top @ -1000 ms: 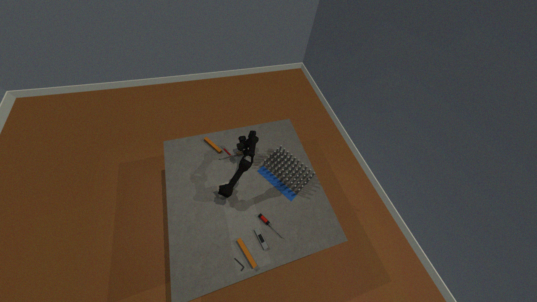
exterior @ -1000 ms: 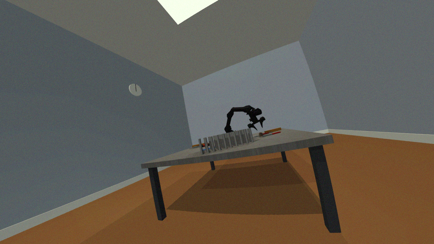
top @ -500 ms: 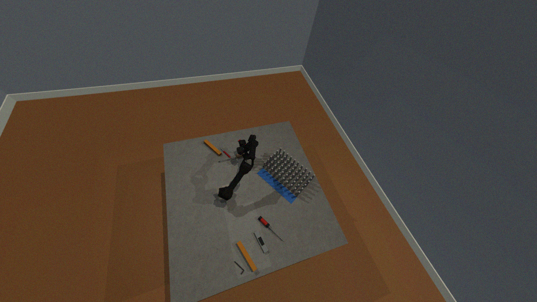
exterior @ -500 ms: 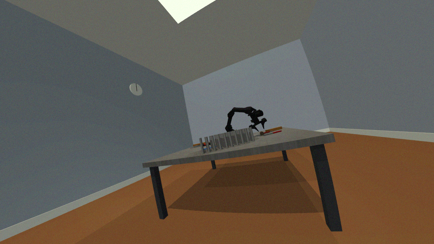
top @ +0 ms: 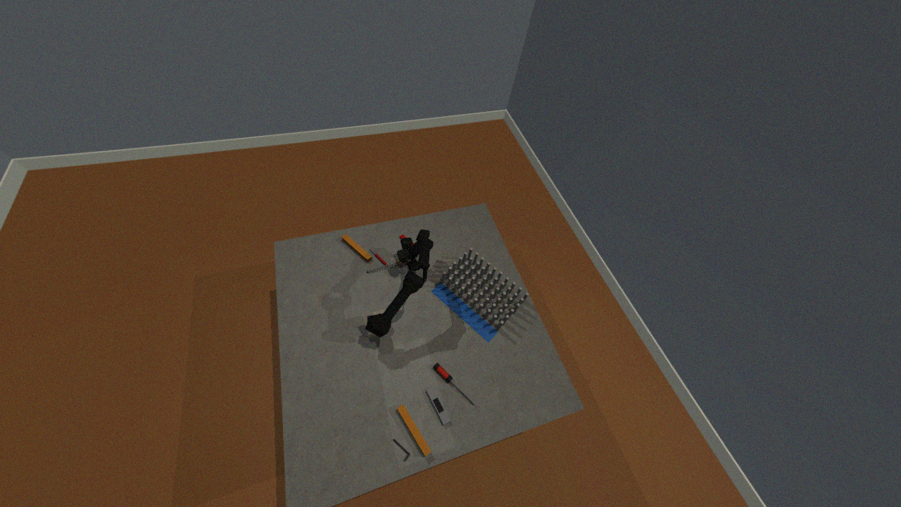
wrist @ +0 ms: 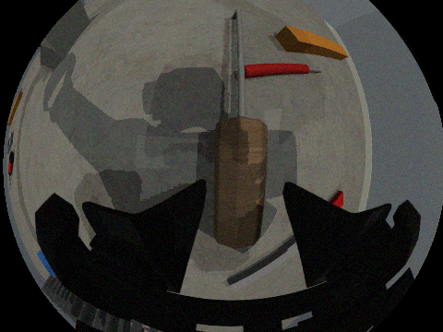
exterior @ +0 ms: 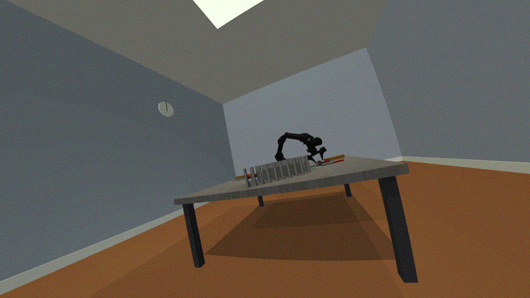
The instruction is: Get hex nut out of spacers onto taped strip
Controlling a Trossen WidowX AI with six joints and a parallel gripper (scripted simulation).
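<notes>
Now: gripper tip 11 cm past the hook tool, 1 cm to the left of it and 1 cm above it. From my gripper tip the other things lie so: blue taped strip 37 cm to the right, 25 cm ahead, 3 cm below; then dark flat tool 78 cm to the right, 1 cm below; then thin red tool 15 cm behind, 8 cm to the left, 2 cm below.
</notes>
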